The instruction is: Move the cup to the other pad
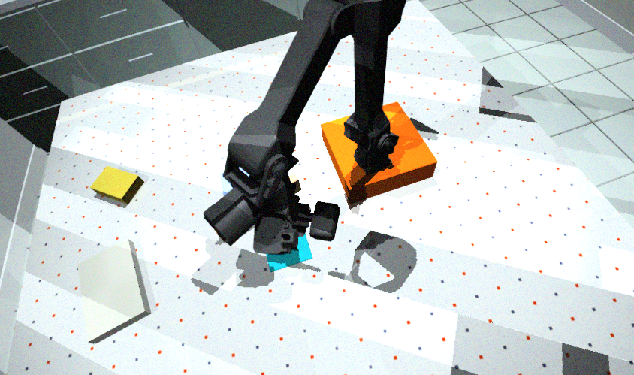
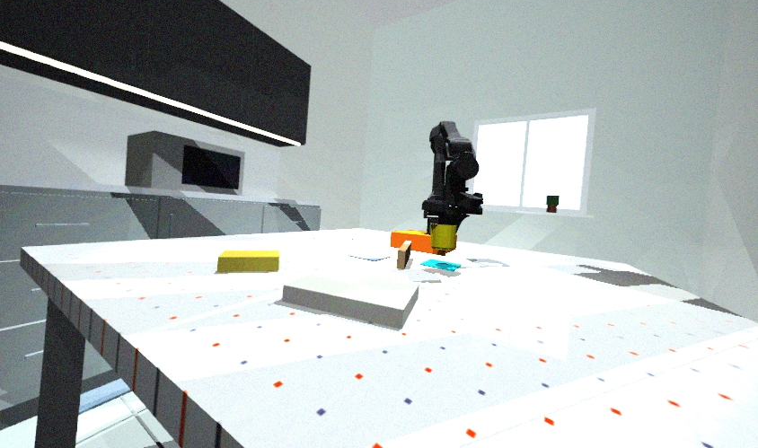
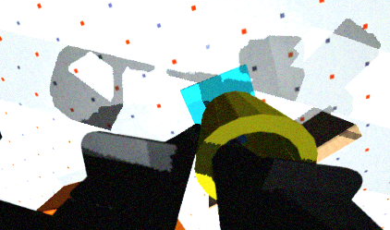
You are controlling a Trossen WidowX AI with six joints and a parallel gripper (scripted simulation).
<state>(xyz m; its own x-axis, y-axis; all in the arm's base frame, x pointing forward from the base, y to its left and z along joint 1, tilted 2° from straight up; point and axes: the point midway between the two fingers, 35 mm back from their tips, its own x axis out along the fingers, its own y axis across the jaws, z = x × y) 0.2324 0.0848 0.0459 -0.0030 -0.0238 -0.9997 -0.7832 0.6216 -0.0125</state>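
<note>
The cyan pad is 2 cm ahead of my gripper tip, 2 cm to the right of it and 9 cm below it. Round my gripper tip: yellow cup: 2 cm ahead, 2 cm to the right; then blue marble: 2 cm ahead, 4 cm to the right, 2 cm below; then wooden bar: 4 cm ahead, 12 cm to the right, 6 cm below.
</note>
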